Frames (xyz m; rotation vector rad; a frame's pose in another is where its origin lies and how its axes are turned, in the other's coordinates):
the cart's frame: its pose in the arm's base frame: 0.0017 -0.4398 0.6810 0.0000 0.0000 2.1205
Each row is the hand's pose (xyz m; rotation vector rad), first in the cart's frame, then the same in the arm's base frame.
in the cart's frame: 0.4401 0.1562 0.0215 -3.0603 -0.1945 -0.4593
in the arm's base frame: -0.3614 -0.1461 0.7025 -1.2356 -2.5770 -0.1576
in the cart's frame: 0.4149 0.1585 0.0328 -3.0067 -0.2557 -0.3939
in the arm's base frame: -0.3502 -0.1688 0.7138 -1.1837 -2.6106 -0.0586
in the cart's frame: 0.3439 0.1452 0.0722 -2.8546 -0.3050 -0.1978
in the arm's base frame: -0.3018 -0.2224 0.7532 -1.1339 -2.6514 0.2377
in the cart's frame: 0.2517 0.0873 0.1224 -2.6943 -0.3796 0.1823
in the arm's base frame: -0.2042 -0.2708 0.8034 -1.0811 -2.7827 0.6468
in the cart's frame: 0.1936 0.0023 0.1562 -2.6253 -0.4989 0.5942
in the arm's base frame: -0.1014 -0.2759 0.8372 0.9032 2.7007 -0.8307
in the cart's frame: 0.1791 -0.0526 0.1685 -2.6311 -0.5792 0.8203
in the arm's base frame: -0.0470 -0.2596 0.8495 0.7762 2.5649 -0.7999
